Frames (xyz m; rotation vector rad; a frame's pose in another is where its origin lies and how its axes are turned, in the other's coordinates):
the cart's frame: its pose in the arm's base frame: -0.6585 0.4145 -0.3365 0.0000 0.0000 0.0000
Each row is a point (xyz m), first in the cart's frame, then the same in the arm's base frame.
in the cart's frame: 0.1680 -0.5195 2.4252
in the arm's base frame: -0.4905 -0.1050 2.0887
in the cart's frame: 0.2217 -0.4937 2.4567
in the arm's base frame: -0.4368 -0.0792 2.1202
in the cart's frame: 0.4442 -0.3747 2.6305
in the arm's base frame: -0.2143 0.0398 2.2940
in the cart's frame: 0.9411 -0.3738 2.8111
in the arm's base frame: 0.2826 0.0407 2.4746
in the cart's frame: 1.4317 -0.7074 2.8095
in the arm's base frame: 0.7732 -0.2929 2.4730
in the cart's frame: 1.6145 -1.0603 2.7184
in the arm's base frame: 0.9560 -0.6458 2.3819
